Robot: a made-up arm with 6 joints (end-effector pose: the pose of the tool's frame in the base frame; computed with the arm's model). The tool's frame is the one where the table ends. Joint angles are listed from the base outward.
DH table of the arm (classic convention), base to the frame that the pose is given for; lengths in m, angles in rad. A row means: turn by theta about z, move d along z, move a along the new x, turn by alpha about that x. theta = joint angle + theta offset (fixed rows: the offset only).
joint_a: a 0; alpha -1.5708; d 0.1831; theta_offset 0
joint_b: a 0.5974; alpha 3.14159; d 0; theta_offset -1.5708
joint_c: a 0; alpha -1.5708; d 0; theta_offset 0
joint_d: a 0; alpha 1.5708; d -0.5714; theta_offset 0
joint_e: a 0; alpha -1.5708; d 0.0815; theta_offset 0
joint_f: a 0; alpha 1.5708; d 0; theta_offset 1.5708
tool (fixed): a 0; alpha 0; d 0; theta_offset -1.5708
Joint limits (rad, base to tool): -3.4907..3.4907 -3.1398..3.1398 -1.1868..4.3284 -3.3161..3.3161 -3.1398..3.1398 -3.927..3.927
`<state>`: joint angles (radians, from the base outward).
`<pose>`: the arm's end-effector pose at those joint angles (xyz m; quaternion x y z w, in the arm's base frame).
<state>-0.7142 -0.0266 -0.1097 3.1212 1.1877 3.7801</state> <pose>0.4717 -0.3011 0.7345 -0.0326 0.6118 -0.0888 0.7854</pose>
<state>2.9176 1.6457 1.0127 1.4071 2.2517 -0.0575</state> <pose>-1.0735 0.2582 -0.1348 -0.5224 0.1269 -0.5984 0.5940</pose>
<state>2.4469 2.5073 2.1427 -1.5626 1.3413 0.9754</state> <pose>-0.6593 0.5503 -0.5780 0.0823 0.0929 0.5123 0.8498</pose>
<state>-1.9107 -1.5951 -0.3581 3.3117 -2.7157 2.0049</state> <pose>0.2081 0.3475 0.7039 -0.7576 -0.2117 0.5553 0.2700</pose>
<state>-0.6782 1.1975 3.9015 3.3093 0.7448 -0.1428</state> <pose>0.0850 0.0347 0.6554 0.5137 -0.2062 0.8013 0.2271</pose>
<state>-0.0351 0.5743 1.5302 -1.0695 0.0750 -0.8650</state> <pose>0.7107 -0.0641 1.1102 0.7270 -0.3068 0.3664 0.4930</pose>
